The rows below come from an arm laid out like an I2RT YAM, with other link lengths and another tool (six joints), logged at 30 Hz.
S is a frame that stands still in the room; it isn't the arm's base.
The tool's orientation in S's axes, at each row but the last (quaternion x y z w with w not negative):
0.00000 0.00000 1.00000 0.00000
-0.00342 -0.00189 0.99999 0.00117
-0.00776 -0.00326 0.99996 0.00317
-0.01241 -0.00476 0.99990 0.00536
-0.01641 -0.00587 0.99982 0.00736
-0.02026 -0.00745 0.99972 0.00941
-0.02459 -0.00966 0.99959 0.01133
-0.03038 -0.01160 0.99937 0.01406
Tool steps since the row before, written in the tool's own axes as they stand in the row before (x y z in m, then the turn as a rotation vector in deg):
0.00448 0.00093 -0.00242 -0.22 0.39 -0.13
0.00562 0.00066 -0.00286 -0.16 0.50 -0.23
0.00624 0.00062 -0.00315 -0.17 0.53 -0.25
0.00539 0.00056 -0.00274 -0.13 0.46 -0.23
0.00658 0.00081 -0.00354 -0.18 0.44 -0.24
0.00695 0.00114 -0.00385 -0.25 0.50 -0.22
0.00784 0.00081 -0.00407 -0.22 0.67 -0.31
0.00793 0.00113 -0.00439 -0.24 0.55 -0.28
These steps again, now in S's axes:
-0.00448 -0.00093 -0.00242 0.22 -0.39 -0.13
-0.00560 -0.00064 -0.00290 0.16 -0.50 -0.23
-0.00619 -0.00056 -0.00325 0.17 -0.53 -0.25
-0.00533 -0.00048 -0.00288 0.13 -0.46 -0.23
-0.00647 -0.00067 -0.00376 0.18 -0.44 -0.24
-0.00681 -0.00095 -0.00414 0.25 -0.50 -0.22
-0.00765 -0.00055 -0.00446 0.22 -0.67 -0.31
-0.00768 -0.00080 -0.00489 0.24 -0.55 -0.28

